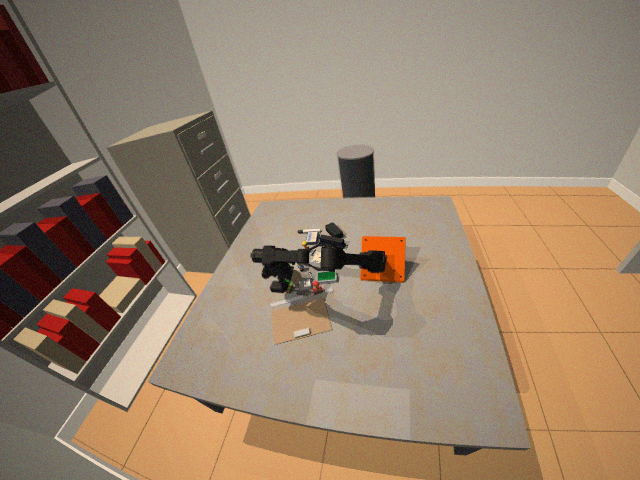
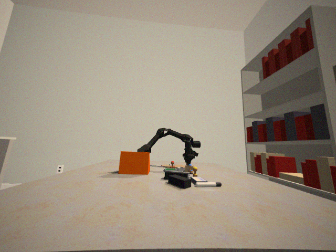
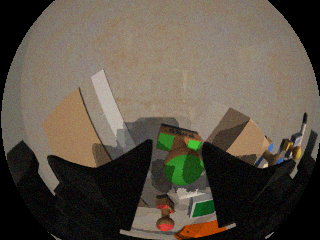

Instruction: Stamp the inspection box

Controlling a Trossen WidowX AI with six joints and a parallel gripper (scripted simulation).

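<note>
Now: gripper tip 1 cm above the green-knobbed stamp. Round my gripper tip: red-knobbed stamp 13 cm behind, 2 cm to the right, 1 cm below; brown box 6 cm to the right, 1 cm below; blue-knob stamp 14 cm to the right, 1 cm below.
</note>
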